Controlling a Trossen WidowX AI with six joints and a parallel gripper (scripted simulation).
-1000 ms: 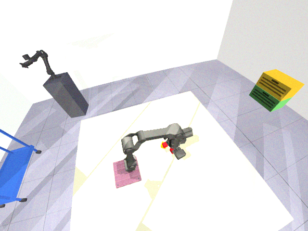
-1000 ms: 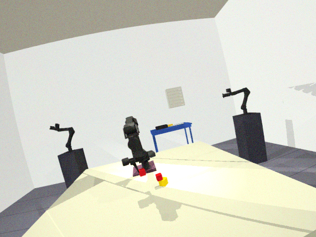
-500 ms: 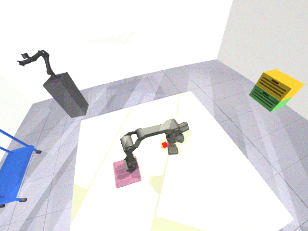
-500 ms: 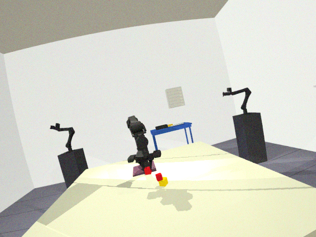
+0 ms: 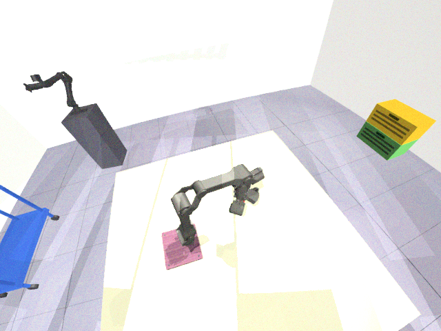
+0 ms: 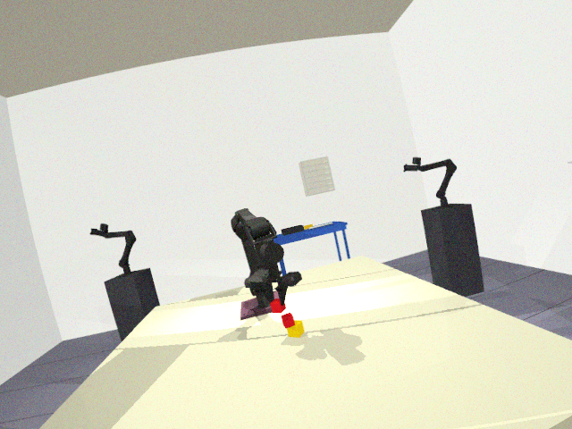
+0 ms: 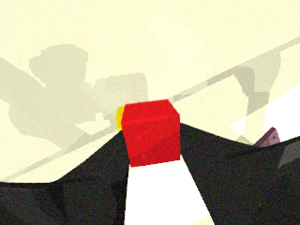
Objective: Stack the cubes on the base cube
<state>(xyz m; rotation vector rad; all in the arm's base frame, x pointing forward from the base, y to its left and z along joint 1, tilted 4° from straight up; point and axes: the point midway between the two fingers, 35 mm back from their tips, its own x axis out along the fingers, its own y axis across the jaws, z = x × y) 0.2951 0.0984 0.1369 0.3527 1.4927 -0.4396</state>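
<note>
Right now the yellow base cube is 100 mm below my gripper tip, 40 mm to the left of it and 20 mm behind it.
</note>
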